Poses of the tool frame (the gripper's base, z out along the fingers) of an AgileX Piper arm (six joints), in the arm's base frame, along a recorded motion.
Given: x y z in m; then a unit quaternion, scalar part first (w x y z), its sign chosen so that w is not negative.
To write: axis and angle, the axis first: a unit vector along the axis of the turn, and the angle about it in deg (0 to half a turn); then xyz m. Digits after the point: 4 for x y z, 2 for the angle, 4 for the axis.
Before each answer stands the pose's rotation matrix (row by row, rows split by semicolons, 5 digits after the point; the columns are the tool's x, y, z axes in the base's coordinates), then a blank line. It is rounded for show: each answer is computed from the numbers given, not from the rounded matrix.
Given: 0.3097, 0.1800, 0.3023, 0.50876, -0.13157, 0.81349, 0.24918
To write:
-0.44771 -0.46761 0.76217; 0.03948 0.84120 0.53928; -0.89331 0.27153 -0.35815

-0.1528, 0.9449, 0.2894, 118.84, 0.3097, 0.1800, 0.3023
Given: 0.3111, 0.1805, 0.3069, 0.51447, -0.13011, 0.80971, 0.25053
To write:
-0.43679 -0.46848 0.76795; 0.04708 0.84061 0.53959; -0.89833 0.27184 -0.34511

-0.1517, 0.9443, 0.2922, 118.08, 0.3111, 0.1805, 0.3069
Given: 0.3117, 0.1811, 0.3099, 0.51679, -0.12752, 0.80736, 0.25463
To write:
-0.43333 -0.46909 0.76953; 0.05727 0.83780 0.54296; -0.89941 0.27935 -0.33618

-0.1490, 0.9431, 0.2974, 117.77, 0.3117, 0.1811, 0.3099
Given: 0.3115, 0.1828, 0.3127, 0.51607, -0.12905, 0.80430, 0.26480
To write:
-0.43404 -0.48090 0.76181; 0.06572 0.82645 0.55916; -0.89850 0.29276 -0.32711

-0.1507, 0.9390, 0.3091, 117.86, 0.3115, 0.1828, 0.3127
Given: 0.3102, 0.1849, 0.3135, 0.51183, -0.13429, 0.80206, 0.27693
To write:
-0.43999 -0.49890 0.74666; 0.06807 0.81055 0.58170; -0.89542 0.30676 -0.32268

-0.1563, 0.9336, 0.3224, 118.43, 0.3102, 0.1849, 0.3135
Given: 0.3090, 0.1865, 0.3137, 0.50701, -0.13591, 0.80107, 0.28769
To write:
-0.44894 -0.50947 0.73409; 0.07398 0.79753 0.59873; -0.89049 0.32310 -0.32036

-0.1577, 0.9294, 0.3338, 119.07, 0.3090, 0.1865, 0.3137
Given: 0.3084, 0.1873, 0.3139, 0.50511, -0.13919, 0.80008, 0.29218
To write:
-0.45098 -0.51789 0.72691; 0.07244 0.79052 0.60814; -0.88959 0.32692 -0.31899

-0.1613, 0.9270, 0.3385, 119.32, 0.3084, 0.1873, 0.3139
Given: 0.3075, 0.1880, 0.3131, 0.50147, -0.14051, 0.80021, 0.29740
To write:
-0.45757 -0.52315 0.71899; 0.07340 0.78362 0.61689; -0.88614 0.33504 -0.32016

-0.1624, 0.9249, 0.3437, 119.81, 0.3075, 0.1880, 0.3131
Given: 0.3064, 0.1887, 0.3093, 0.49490, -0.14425, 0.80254, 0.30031
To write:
-0.46853 -0.52878 0.70772; 0.06571 0.77801 0.62481; -0.88100 0.33925 -0.32977

-0.1660, 0.9236, 0.3456, 120.67, 0.3064, 0.1887, 0.3093
